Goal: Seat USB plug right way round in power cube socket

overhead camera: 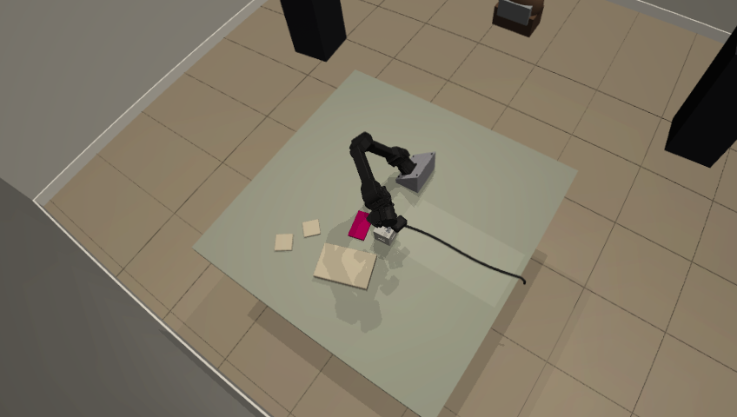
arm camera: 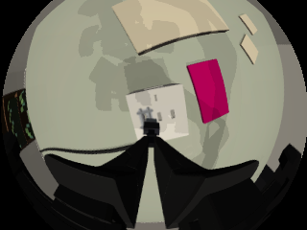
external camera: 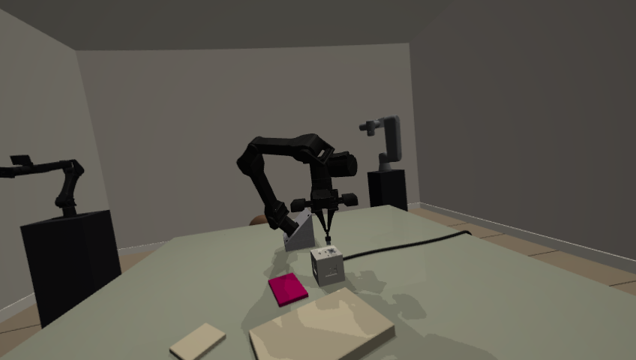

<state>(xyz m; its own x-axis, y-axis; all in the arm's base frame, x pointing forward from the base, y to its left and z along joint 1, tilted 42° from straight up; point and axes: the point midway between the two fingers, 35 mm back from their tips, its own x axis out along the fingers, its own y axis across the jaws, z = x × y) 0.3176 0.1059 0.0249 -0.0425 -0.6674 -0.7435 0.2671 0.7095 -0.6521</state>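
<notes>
Right now my gripper tip is 2 cm above the dark USB plug. From my gripper tip the other things lie so: tan tile 33 cm to the right, 13 cm below, 13 cm ahead; magenta block 13 cm to the right, 13 cm below, 1 cm ahead; tan board 21 cm ahead, 12 cm below, 9 cm to the right.
</notes>
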